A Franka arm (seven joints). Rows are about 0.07 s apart.
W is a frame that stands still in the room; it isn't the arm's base.
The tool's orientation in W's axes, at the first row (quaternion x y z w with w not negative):
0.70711, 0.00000, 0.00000, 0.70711
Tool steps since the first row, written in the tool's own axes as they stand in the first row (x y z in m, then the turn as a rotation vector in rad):
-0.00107, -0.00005, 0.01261, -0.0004, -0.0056, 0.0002
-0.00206, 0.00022, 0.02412, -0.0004, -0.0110, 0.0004
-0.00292, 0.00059, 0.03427, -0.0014, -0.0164, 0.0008
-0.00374, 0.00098, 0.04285, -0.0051, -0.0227, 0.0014
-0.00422, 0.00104, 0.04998, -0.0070, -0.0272, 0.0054
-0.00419, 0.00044, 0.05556, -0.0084, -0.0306, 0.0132
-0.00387, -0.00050, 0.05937, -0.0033, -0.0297, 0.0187
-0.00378, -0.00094, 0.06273, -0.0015, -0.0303, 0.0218
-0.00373, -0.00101, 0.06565, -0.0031, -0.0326, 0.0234
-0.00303, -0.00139, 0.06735, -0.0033, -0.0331, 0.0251
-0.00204, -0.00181, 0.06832, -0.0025, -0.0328, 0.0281
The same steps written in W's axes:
-0.00107, -0.01261, -0.00005, -0.0004, -0.0002, -0.0056
-0.00206, -0.02412, 0.00022, -0.0004, -0.0004, -0.0110
-0.00292, -0.03427, 0.00059, -0.0014, -0.0008, -0.0164
-0.00374, -0.04285, 0.00098, -0.0051, -0.0014, -0.0227
-0.00422, -0.04998, 0.00104, -0.0070, -0.0054, -0.0272
-0.00419, -0.05556, 0.00044, -0.0084, -0.0132, -0.0306
-0.00387, -0.05937, -0.00050, -0.0033, -0.0187, -0.0297
-0.00378, -0.06273, -0.00094, -0.0015, -0.0218, -0.0303
-0.00373, -0.06565, -0.00101, -0.0031, -0.0234, -0.0326
-0.00303, -0.06735, -0.00139, -0.0033, -0.0251, -0.0331
-0.00204, -0.06832, -0.00181, -0.0025, -0.0281, -0.0328

